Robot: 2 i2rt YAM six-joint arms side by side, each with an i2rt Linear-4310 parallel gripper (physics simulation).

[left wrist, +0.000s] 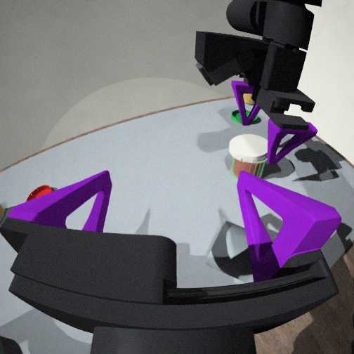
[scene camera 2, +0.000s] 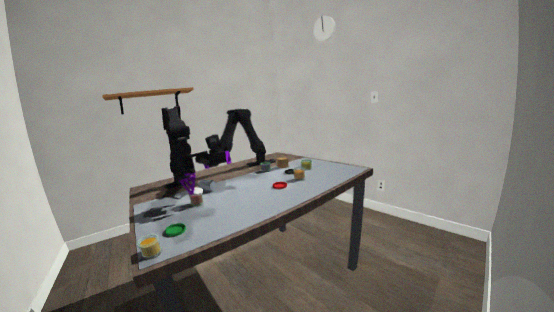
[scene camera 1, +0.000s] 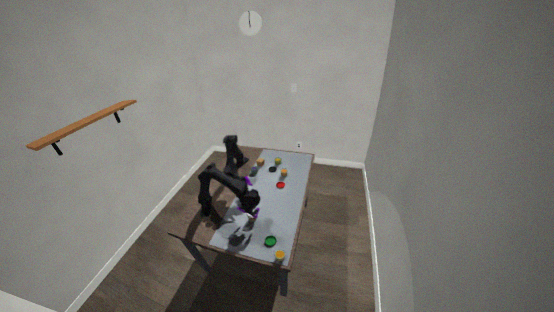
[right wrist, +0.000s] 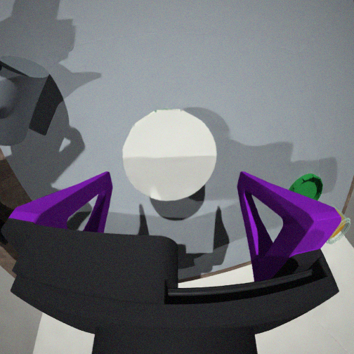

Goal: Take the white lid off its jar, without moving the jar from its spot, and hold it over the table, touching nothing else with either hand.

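Seen in the pictures: left gripper, fingertip midpoint: (scene camera 2: 217,165); right gripper, fingertip midpoint: (scene camera 2: 191,191) (scene camera 1: 250,214); left arm's base, origin of the base link: (scene camera 1: 240,163); right arm's base, origin of the base link: (scene camera 1: 206,206).
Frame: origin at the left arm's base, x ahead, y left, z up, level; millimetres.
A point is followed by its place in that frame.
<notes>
The jar (scene camera 2: 196,200) @[x 552, y -445, z 29 mm] (left wrist: 248,168) with reddish contents stands upright on the grey mat. The white lid (scene camera 2: 199,191) @[x 538, y -426, z 61 mm] (left wrist: 248,147) (right wrist: 169,150) rests on top of it. My right gripper (left wrist: 257,141) (right wrist: 174,178) is open above and beside the lid; in the right wrist view the lid lies ahead of and partly between the fingertips, and no finger visibly grips it. My left gripper (scene camera 2: 218,162) @[x 402, y -325, z 131 mm] (left wrist: 174,177) is open and empty, over the table on the side of the left arm, with the jar beyond its fingers in the left wrist view. In scene camera 1 the right arm partly hides the jar.
A grey cylinder (scene camera 2: 206,186) @[x 405, y -396, z 34 mm] (right wrist: 22,102) lies near the jar. A green lid (scene camera 1: 270,241) @[x 734, y -526, z 3 mm] (scene camera 2: 175,229) @[x 725, y -524, z 3 mm] and a yellow jar (scene camera 1: 280,255) @[x 851, y -587, z 40 mm] (scene camera 2: 149,246) @[x 875, y -572, z 45 mm] are near the table's end. A red lid (scene camera 1: 280,185) @[x 506, y -55, z 3 mm] (scene camera 2: 279,185) @[x 497, y -52, z 3 mm], a black lid (scene camera 1: 272,169) @[x 328, y 86, z 3 mm] and several jars are farther along.
</notes>
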